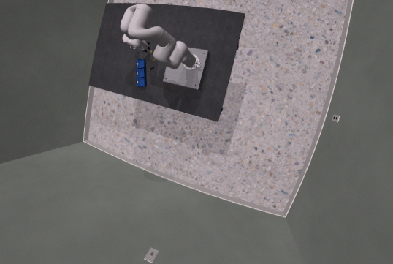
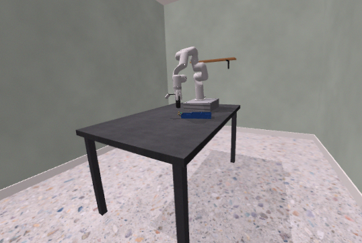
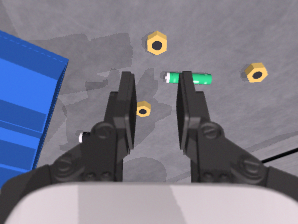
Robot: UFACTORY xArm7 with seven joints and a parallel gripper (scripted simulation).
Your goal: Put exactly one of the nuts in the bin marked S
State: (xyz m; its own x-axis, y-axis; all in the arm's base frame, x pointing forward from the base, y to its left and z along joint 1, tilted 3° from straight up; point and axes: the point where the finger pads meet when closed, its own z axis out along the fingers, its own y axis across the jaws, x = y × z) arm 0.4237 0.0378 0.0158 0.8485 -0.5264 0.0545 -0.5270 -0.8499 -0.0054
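The green battery is 5 cm behind my hand, 1 cm to the right of it and 8 cm below it. The rest, counted from my hand: black cylinder 7 cm behind, 14 cm to the left, 8 cm below; then blue bin 1 cm ahead, 21 cm to the left, 7 cm below.
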